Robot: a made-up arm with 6 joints. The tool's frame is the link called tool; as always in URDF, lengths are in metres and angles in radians. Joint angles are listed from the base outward.
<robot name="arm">
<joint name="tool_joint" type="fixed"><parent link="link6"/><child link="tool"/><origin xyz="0 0 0"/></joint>
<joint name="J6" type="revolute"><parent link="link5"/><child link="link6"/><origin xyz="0 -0.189 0"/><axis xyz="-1 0 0"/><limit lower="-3.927" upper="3.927"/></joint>
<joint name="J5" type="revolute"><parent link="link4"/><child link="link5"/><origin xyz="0.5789 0 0"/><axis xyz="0 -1 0"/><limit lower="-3.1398" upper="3.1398"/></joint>
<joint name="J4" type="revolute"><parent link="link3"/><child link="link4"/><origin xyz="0 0 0"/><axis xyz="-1 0 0"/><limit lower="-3.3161" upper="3.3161"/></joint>
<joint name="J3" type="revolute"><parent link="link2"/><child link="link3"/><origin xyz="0 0 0.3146"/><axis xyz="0 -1 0"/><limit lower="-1.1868" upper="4.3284"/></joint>
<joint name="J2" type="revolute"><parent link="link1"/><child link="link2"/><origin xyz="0 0 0"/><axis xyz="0 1 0"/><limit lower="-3.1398" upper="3.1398"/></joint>
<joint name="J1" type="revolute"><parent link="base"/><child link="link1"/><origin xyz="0 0 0.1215"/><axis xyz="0 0 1"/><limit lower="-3.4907" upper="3.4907"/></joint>
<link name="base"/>
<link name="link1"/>
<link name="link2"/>
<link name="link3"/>
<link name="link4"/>
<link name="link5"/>
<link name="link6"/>
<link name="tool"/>
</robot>
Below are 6 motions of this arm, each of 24 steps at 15 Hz.
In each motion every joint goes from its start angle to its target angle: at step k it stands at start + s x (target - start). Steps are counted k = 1, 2, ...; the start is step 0. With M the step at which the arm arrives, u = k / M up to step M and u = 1 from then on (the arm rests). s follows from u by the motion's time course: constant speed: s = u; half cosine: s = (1 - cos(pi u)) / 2; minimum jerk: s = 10 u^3 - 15 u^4 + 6 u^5.
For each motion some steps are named. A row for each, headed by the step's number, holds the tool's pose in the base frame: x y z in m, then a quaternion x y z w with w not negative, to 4 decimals.
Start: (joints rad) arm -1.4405 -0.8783 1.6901 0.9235 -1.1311 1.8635
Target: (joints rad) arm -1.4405 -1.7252 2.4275 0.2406 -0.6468 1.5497
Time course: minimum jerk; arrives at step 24
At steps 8, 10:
8: -0.2459 0.8429 0.2853 0.3789 -0.0813 0.9030 0.1858
10: -0.2581 0.8451 0.1378 0.3820 0.0627 0.8890 0.2448

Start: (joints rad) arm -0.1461 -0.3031 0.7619 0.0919 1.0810 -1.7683
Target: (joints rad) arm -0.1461 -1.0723 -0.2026 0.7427 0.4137 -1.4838
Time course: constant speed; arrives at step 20
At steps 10, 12, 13, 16, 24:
10: 0.0399 -0.1805 0.8847 0.2844 -0.5471 0.4773 0.6261
12: 0.0239 -0.1728 0.8698 0.2740 -0.5368 0.4362 0.6682
13: 0.0165 -0.1687 0.8619 0.2679 -0.5312 0.4150 0.6884
16: -0.0026 -0.1559 0.8359 0.2461 -0.5124 0.3494 0.7449
24: -0.0208 -0.1377 0.7967 0.2091 -0.4831 0.2580 0.8101

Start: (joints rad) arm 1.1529 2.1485 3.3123 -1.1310 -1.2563 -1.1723
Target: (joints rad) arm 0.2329 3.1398 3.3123 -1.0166 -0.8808 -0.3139
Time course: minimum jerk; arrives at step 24
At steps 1, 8, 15, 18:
1: 0.3377 0.5611 0.4132 0.3546 0.5998 0.6579 0.2858
8: 0.4676 0.5203 0.2742 0.4157 0.5567 0.6068 0.3861
15: 0.6438 0.2335 -0.0797 0.4982 0.4438 0.4142 0.6191
18: 0.6315 0.1119 -0.1899 0.5029 0.4132 0.3319 0.6828

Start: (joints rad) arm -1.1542 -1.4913 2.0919 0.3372 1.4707 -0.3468
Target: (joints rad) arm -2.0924 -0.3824 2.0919 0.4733 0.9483 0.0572
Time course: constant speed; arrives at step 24
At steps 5, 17, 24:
5: -0.3590 0.7921 0.0305 0.5905 0.4352 -0.3759 0.5662
17: 0.0242 0.7942 0.4813 0.8137 0.4394 -0.1990 0.3245
24: 0.1658 0.6261 0.7040 0.9116 0.3364 -0.0271 0.2346

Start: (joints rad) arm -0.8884 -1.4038 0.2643 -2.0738 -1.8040 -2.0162
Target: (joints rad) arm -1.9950 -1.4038 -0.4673 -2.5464 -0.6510 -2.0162
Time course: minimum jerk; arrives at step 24
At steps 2, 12, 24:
2: -0.0537 0.2130 0.7656 0.6390 0.5114 0.2160 0.5324
12: 0.1235 0.0382 0.6949 0.8485 0.2259 0.3709 0.3023
24: 0.0940 -0.1721 0.5773 0.7928 -0.2060 0.5626 0.1116

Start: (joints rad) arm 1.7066 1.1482 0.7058 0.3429 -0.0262 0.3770
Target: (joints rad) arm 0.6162 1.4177 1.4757 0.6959 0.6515 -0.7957
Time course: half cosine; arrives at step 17
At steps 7, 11, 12, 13, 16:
7: 0.3890 0.8067 0.1556 -0.1737 -0.1068 0.6393 0.7414
11: 0.6657 0.6140 0.2520 0.0190 -0.1673 0.5407 0.8242
12: 0.7127 0.5561 0.2727 0.0524 -0.1864 0.5240 0.8294
13: 0.7486 0.5021 0.2905 0.0782 -0.2038 0.5114 0.8312
16: 0.8005 0.3987 0.3218 0.1163 -0.2355 0.4939 0.8289

